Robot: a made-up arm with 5 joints.
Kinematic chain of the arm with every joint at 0, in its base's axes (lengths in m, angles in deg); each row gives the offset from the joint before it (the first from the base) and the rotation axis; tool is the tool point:
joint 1: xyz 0 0 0.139 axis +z
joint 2: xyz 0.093 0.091 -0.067 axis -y
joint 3: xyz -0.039 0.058 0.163 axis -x
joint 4: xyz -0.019 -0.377 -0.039 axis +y
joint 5: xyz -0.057 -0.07 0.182 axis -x
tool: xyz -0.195 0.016 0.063
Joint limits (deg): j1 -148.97..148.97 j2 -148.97..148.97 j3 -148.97..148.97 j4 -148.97..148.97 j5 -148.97..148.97
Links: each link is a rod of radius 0.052 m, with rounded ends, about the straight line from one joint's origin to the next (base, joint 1, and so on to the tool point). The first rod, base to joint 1, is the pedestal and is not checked.
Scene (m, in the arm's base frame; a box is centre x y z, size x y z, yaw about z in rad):
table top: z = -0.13
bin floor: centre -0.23 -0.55 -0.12 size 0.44 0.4 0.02 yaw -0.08
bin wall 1: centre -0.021 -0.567 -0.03 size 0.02 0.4 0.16 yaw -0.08
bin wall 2: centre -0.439 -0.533 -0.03 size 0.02 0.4 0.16 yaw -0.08
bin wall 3: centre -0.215 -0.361 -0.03 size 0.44 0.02 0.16 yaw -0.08
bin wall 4: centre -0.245 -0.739 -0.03 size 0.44 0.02 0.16 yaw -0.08
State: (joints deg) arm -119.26 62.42 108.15 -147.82 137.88
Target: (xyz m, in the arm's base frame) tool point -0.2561 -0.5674 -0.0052
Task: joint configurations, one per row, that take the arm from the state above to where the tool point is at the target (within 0.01 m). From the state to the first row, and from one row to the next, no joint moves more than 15 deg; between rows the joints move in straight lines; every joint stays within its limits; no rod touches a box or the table.
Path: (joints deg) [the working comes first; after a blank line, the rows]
Joints at the target: -92.42 -88.21 73.97 -148.97 133.01
Straight joint move there: clear.

1: -116.82 48.73 105.04 -147.92 137.44
2: -114.38 35.03 101.94 -148.03 136.99
3: -111.94 21.34 98.83 -148.13 136.55
4: -109.50 7.65 95.72 -148.24 136.11
5: -107.06 -6.05 92.61 -148.34 135.66
6: -104.62 -19.74 89.51 -148.45 135.22
7: -102.18 -33.44 86.40 -148.55 134.78
8: -99.74 -47.13 83.29 -148.66 134.34
9: -97.30 -60.82 80.18 -148.76 133.89
10: -94.86 -74.52 77.08 -148.87 133.45
11: -92.42 -88.21 73.97 -148.97 133.01

